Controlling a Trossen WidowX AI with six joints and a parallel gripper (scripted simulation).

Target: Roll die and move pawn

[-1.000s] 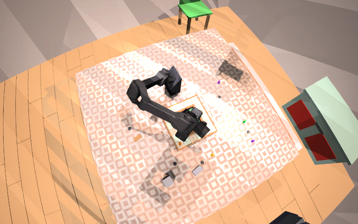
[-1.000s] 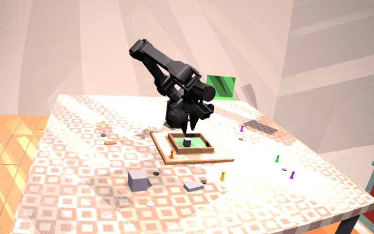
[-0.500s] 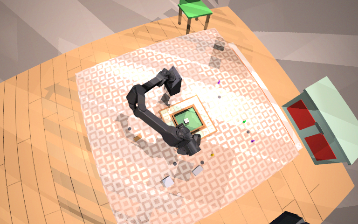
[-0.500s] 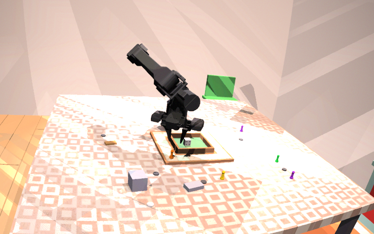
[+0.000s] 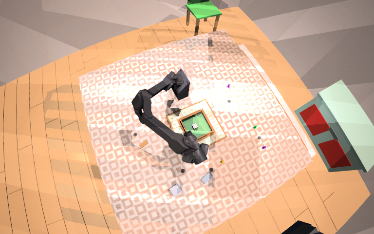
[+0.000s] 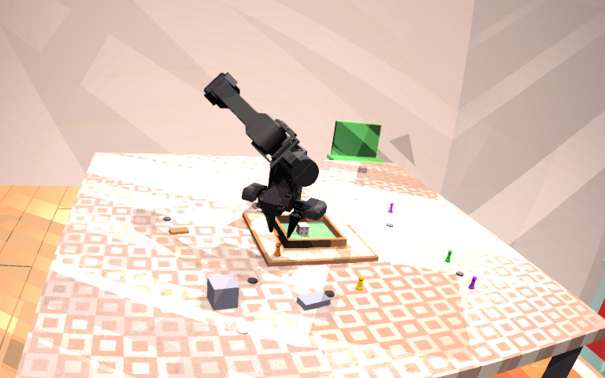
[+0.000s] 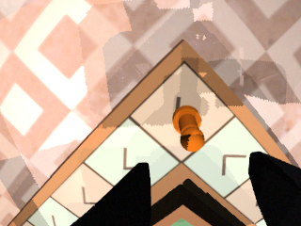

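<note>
Now: the orange pawn 4 cm below my gripper tip. Also, from my gripper tip: flat grey block 19 cm ahead, 6 cm below, 4 cm to the left; then green dice tray 12 cm behind, 10 cm to the left, 6 cm below; then white die 12 cm behind, 9 cm to the left, 4 cm below.
</note>
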